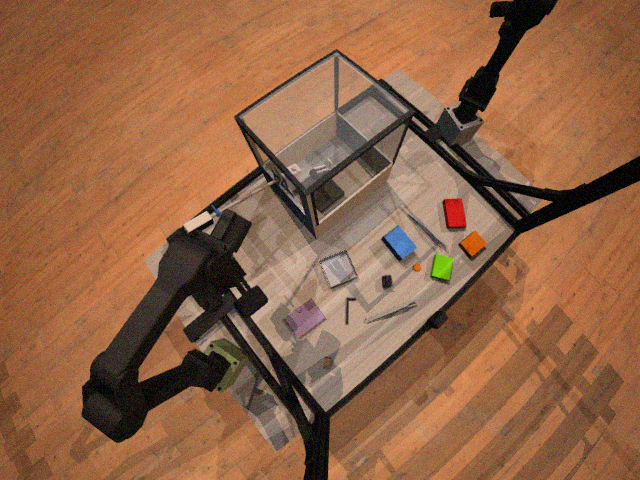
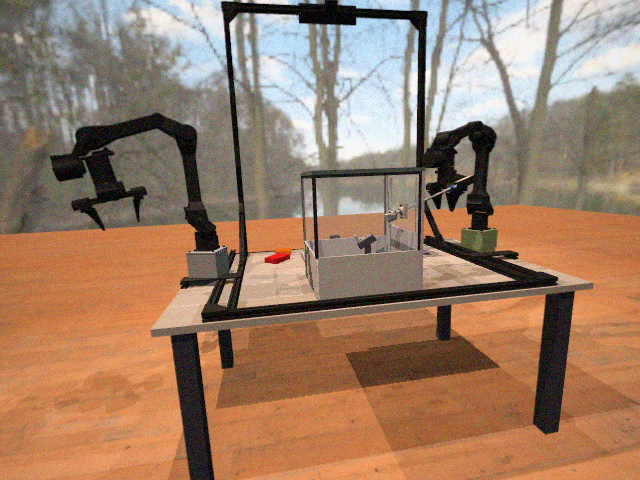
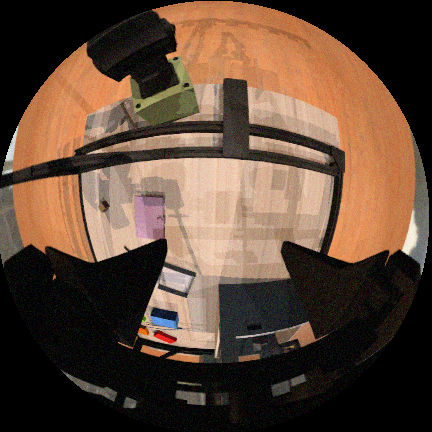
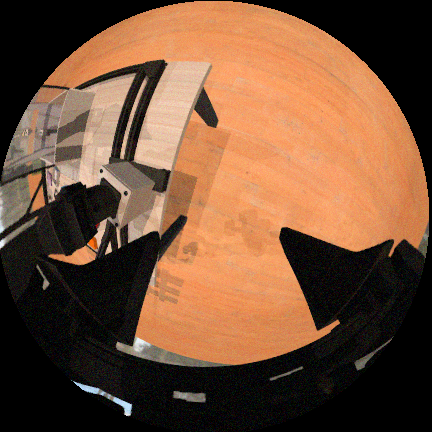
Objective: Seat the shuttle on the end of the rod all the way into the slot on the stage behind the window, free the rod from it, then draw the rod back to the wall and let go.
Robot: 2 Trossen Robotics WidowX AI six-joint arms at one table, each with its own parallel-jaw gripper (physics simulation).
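Places are measured from the left arm's base along level axes (x ahead, y left, z up), in millimetres.
Where they show: left gripper, fingertip midpoint: [image 1: 243,279] [image 2: 444,210] [image 3: 226,246]; right gripper, fingertip midpoint: [image 2: 122,226] [image 4: 221,235]; left arm's base, link origin: [image 1: 215,367] [image 2: 479,228] [image 3: 156,79]; right arm's base, link origin: [image 1: 464,114] [image 2: 207,249] [image 4: 107,197].
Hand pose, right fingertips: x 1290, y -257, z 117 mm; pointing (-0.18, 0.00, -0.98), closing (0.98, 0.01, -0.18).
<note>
Each offset is from my right fingertips to the top centre of the thing. "pt": to the spot under its first point.
The rod @(pt dx -881, dy +376, dz +52 mm) [image 1: 242,196] [image 2: 439,192] slants through the side wall of the glass-walled case [image 1: 286,84] [image 2: 314,222]. Its outer end has a blue collar @(dx -944, dy +395, dz +79 mm) [image 1: 215,210] [image 2: 452,186] and a pale handle @(dx -988, dy +409, dz +109 mm) [image 1: 199,221] [image 2: 464,180]. A small pale block, apparently the shuttle @(dx -743, dy +332, dz +11 mm) [image 1: 294,168] [image 2: 391,215], is at the rod's inner end, near the wall. A tilted grey part, apparently the stage [image 1: 320,168] [image 2: 366,241], is farther inside; its slot is too small to tell. My left gripper [image 2: 444,207] [image 3: 226,246] is open and empty near the handle. My right gripper [image 2: 119,224] [image 4: 221,235] is open and empty, beyond the table.
Red @(dx -528, dy -124, dz -194 mm) [image 1: 454,212], blue @(dx -716, dy -7, dz -174 mm) [image 1: 399,242], orange @(dx -594, dy -218, dz -194 mm) [image 1: 472,243] and green @(dx -713, dy -160, dz -194 mm) [image 1: 442,267] blocks, a clear tray @(dx -876, dy +117, dz -194 mm) [image 1: 338,269], a purple block @(dx -1055, dy +127, dz -200 mm) [image 1: 305,318], a hex key @(dx -967, dy +20, dz -207 mm) [image 1: 347,311] and tweezers @(dx -907, dy -83, dz -188 mm) [image 1: 390,312] lie on the table. Black rails [image 2: 361,299] edge it.
</note>
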